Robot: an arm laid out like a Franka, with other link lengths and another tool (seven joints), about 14 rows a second.
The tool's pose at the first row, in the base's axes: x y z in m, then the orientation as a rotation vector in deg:
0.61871, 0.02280, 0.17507, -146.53, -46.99, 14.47
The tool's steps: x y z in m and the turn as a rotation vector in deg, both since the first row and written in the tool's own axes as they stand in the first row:
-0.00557, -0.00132, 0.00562, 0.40, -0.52, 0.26
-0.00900, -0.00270, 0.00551, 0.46, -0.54, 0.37
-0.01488, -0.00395, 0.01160, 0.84, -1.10, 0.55
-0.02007, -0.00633, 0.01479, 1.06, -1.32, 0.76
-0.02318, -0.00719, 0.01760, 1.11, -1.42, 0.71
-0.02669, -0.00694, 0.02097, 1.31, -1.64, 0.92
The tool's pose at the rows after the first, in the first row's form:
0.61186, 0.02246, 0.17091, -146.32, -46.72, 15.36
0.60842, 0.02141, 0.17178, -146.31, -46.57, 15.44
0.60121, 0.02101, 0.16718, -146.08, -46.43, 16.36
0.59486, 0.02081, 0.16565, -145.99, -46.17, 16.78
0.59107, 0.02060, 0.16368, -145.92, -46.25, 16.91
0.58735, 0.01954, 0.16071, -145.84, -46.00, 17.33

